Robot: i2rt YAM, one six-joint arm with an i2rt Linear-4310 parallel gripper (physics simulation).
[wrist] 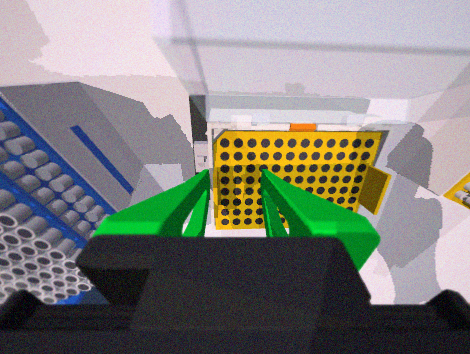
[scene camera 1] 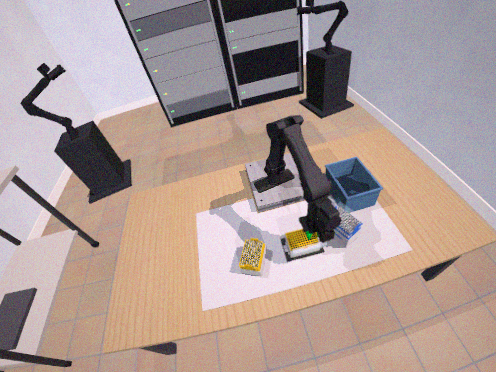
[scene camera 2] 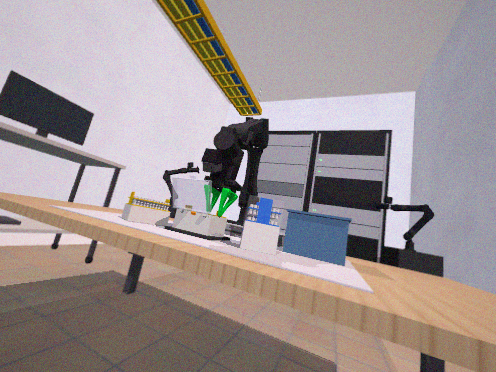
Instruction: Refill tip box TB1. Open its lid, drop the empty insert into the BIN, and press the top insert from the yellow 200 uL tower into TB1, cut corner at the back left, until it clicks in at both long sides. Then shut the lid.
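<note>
Tip box TB1 [scene camera 1: 306,251] [scene camera 2: 195,223] stands on a dark base with its clear lid [scene camera 2: 186,192] [wrist: 310,70] upright and open. A yellow insert [scene camera 1: 298,239] [wrist: 299,149] with empty dark holes lies in it; its cut corner is at the upper left in the wrist view. A yellow tab [wrist: 375,191] sticks out at its right side. My gripper [scene camera 1: 310,235] [scene camera 2: 214,211] [wrist: 235,177] is partly open, with its green fingertips apart over the left part of the insert and nothing seen held. The yellow tower [scene camera 1: 252,254] [scene camera 2: 149,203] stands left of TB1 in scene camera 1. The blue BIN [scene camera 1: 368,198] [scene camera 2: 317,239] stands at the right.
A blue tip rack [scene camera 1: 348,223] [scene camera 2: 261,237] [wrist: 35,200] filled with tips stands close to TB1, between it and the BIN. A white mat [scene camera 1: 220,285] lies under the boxes on the wooden table [scene camera 1: 150,300]. The arm's base plate [scene camera 1: 280,201] is behind them.
</note>
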